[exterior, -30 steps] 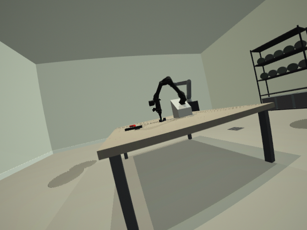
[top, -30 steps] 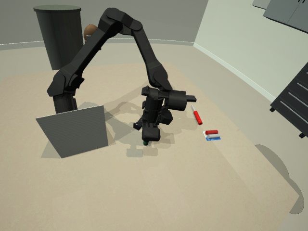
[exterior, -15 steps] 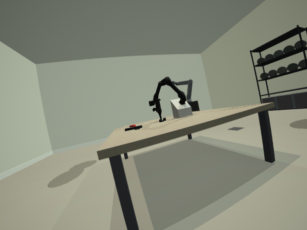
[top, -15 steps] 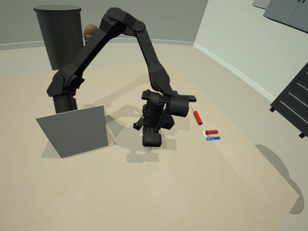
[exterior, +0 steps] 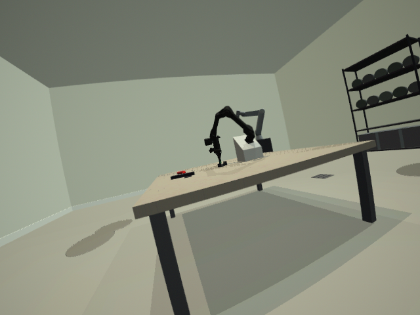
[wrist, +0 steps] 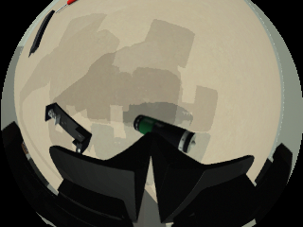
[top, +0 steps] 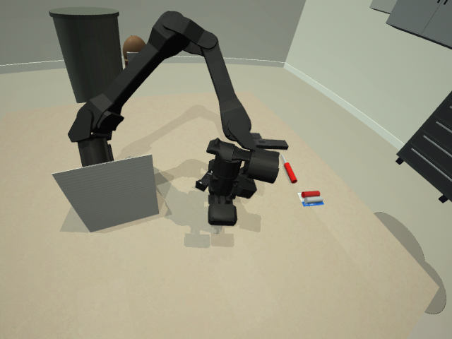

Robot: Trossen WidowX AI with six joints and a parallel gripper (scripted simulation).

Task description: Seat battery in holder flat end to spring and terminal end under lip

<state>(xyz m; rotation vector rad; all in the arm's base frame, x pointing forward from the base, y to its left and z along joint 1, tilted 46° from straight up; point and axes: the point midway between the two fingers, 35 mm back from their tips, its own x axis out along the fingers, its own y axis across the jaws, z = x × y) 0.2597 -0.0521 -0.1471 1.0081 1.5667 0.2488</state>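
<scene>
Right now the battery is 10 mm behind my gripper tip, 10 mm to the right of it and 10 mm below it. Also, from my gripper tip: red-handled screwdriver 370 mm ahead, 80 mm to the left, 30 mm below.
</scene>
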